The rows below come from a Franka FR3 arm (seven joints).
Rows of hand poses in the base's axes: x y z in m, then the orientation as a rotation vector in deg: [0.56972 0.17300 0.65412 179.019 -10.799 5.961]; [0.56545 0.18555 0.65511 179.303 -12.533 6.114]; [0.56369 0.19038 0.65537 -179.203 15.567 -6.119]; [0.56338 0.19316 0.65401 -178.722 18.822 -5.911]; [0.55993 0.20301 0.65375 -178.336 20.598 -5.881]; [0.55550 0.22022 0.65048 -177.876 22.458 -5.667]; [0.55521 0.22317 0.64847 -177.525 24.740 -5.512]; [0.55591 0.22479 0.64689 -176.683 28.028 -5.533]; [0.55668 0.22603 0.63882 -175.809 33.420 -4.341]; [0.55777 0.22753 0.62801 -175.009 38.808 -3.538]
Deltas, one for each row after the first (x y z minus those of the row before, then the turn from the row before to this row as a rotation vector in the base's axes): [-0.00427 0.01255 0.00099 0.431 -0.121 -1.078]; [-0.00176 0.00483 0.00026 0.238 -0.020 -1.925]; [-0.00031 0.00278 -0.00136 0.256 0.107 -2.086]; [-0.00345 0.00985 -0.00026 0.228 -0.007 -1.146]; [-0.00443 0.01721 -0.00327 0.294 0.103 -1.205]; [-0.00029 0.00295 -0.00201 0.111 0.093 -1.472]; [0.00070 0.00162 -0.00158 0.409 -0.065 -2.148]; [0.00077 0.00124 -0.00807 0.200 0.772 -3.489]; [0.00109 0.00150 -0.01081 -0.095 0.574 -3.480]
